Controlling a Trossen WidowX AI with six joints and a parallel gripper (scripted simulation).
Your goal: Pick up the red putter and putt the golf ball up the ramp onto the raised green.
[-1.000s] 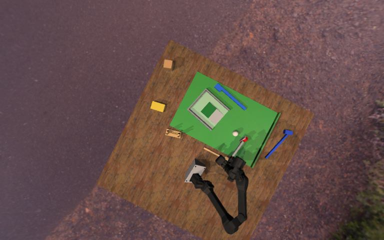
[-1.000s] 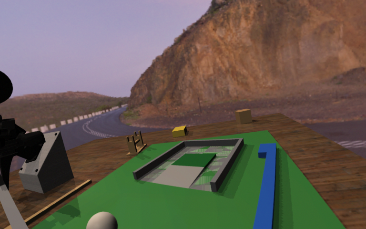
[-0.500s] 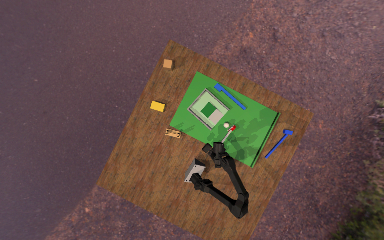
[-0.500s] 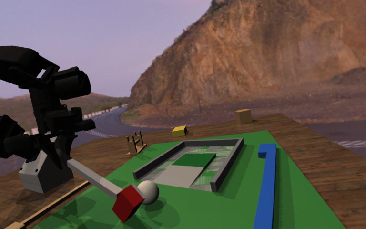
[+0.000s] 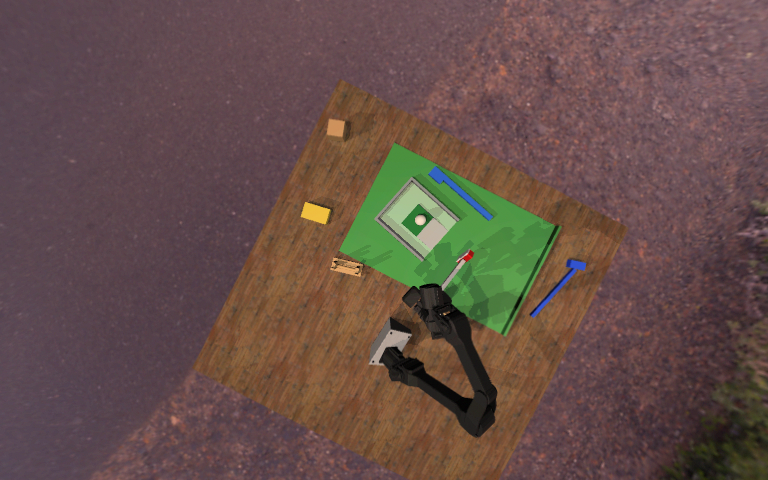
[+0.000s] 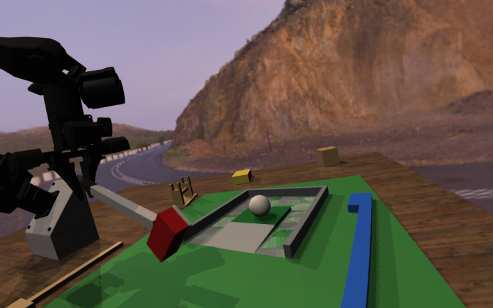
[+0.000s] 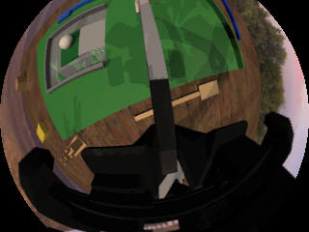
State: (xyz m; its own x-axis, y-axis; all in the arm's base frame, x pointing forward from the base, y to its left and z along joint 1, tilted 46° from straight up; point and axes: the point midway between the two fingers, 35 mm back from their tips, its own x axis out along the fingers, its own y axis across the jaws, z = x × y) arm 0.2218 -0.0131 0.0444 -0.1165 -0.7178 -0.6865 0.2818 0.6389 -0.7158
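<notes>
My gripper tip is now 120 mm short of the red putter and 30 mm to the left of it. The rest, counted from my gripper tip: wooden stand 320 mm to the left, 90 mm below, 10 mm behind; then green mat 260 mm ahead, 120 mm below; then white golf ball 280 mm ahead, 140 mm to the left, 90 mm below.
</notes>
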